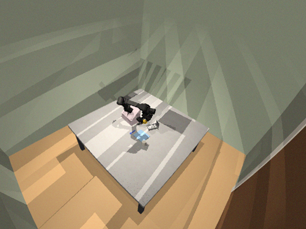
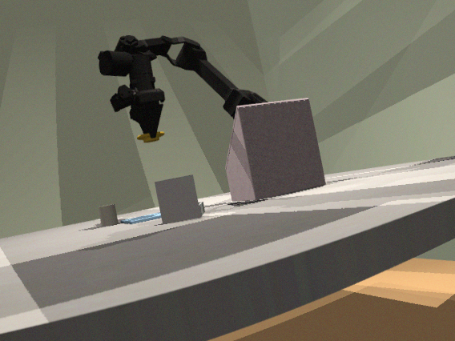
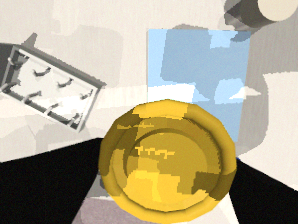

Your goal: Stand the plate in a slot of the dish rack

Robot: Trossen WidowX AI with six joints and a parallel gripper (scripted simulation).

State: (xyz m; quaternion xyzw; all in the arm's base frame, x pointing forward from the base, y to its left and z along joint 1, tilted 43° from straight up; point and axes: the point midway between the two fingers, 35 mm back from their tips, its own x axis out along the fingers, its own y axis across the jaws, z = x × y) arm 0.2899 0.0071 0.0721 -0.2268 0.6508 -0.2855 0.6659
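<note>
Now: the wire dish rack 160 mm to the left of my gripper tip and 160 mm below it. Also, from my gripper tip: yellow plate (10 mm above); then beige cylinder (160 mm below, 120 mm ahead, 110 mm to the right); then blue mat (180 mm below, 40 mm to the right, 20 mm ahead).
</note>
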